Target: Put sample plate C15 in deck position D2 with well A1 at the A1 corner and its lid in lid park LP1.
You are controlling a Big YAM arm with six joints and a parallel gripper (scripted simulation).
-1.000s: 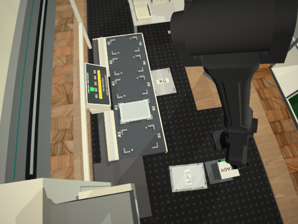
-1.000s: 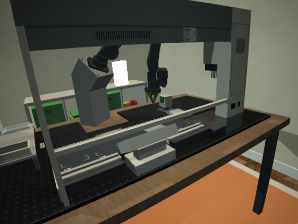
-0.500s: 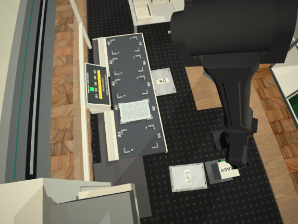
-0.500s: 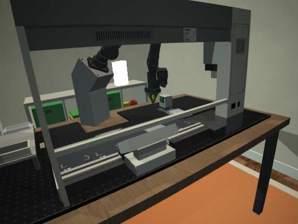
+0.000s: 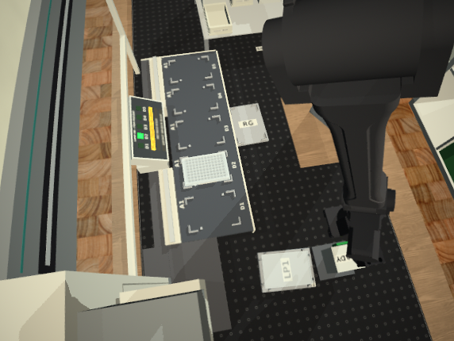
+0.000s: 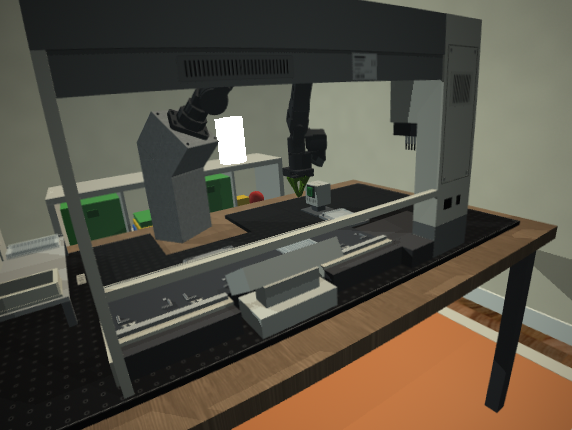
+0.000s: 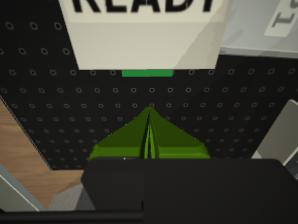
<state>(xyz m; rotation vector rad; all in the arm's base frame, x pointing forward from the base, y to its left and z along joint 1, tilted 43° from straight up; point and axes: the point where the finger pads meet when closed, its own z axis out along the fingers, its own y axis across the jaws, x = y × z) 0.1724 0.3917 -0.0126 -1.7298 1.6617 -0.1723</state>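
Right now my hand is 1 cm past the green-lit key and 5 cm to the right of it. Also, from my hand: sample plate (34 cm ahead, 16 cm to the right, 3 cm below); then lid park LP1 (11 cm ahead, 11 cm to the left, 7 cm below); then clear plate lid (11 cm ahead, 11 cm to the left, 6 cm below).
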